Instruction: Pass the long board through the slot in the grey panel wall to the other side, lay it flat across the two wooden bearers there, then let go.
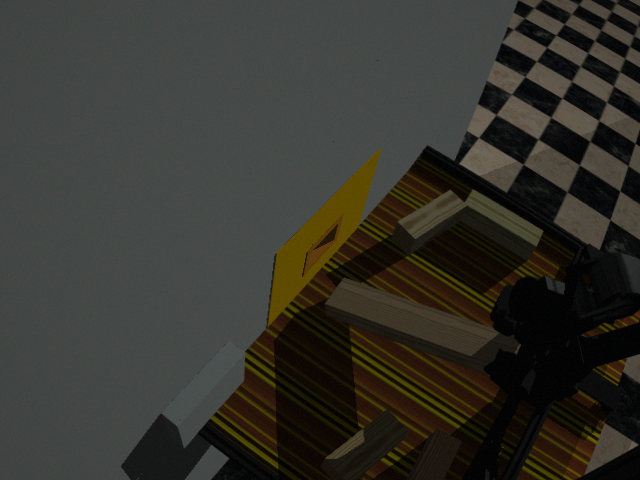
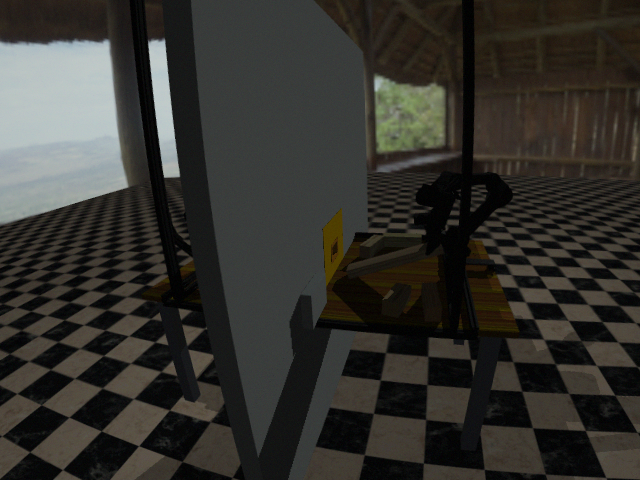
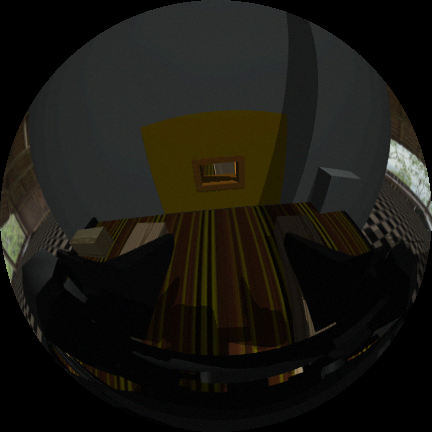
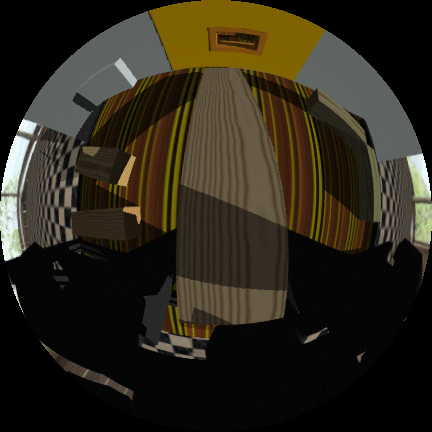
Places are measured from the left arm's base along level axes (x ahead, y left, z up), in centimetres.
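Where they show: left gripper, fingertip midpoint: [image 3: 230,239]; right gripper, fingertip midpoint: [image 1: 493,354] [image 2: 426,251] [image 4: 230,232]; right arm's base, origin of the base link: [image 1: 537,389].
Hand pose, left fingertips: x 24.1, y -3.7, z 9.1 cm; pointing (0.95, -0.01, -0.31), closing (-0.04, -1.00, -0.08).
Things, the pixels of their top centre, and the offset from my left fingertips. "spot": a spot on its surface instead.
- orange frame, middle of its top: [image 1: 312,223] [image 3: 217,153] [image 2: 327,240] dz +1.0, dx +21.6, dy +0.1 cm
- pale grey block, surface spot: [image 1: 206,387] spot: dz -1.0, dx +26.3, dy -30.9 cm
- short wooden block, middle of its top: [image 3: 83,235] dz -6.3, dx +7.9, dy +32.3 cm
The long wooden board [image 1: 413,325] [image 2: 387,261] [image 4: 230,165] points toward the grey wall [image 1: 180,129] [image 2: 279,129] [image 3: 215,60]. Its far end is lower, near the table and short of the wall. My right gripper [image 1: 509,348] [image 2: 435,246] [image 4: 230,232] is shut on its near end. The slot has an orange frame [image 3: 220,159] [image 4: 212,41] on a yellow panel [image 1: 289,263] [image 2: 333,227] [image 3: 175,150]. My left gripper [image 3: 230,239] is open and empty across the wall. Two wooden bearers [image 3: 145,235] [image 3: 297,227] lie there, partly hidden by its fingers.
On the right arm's side, wooden blocks [image 1: 431,219] [image 1: 504,219] lie on one side of the board and two more [image 1: 367,444] [image 1: 436,457] on the other. A pale grey block [image 1: 206,387] [image 2: 310,304] stands against the wall. On the left arm's side, a short wooden block [image 3: 92,241] lies beside a bearer.
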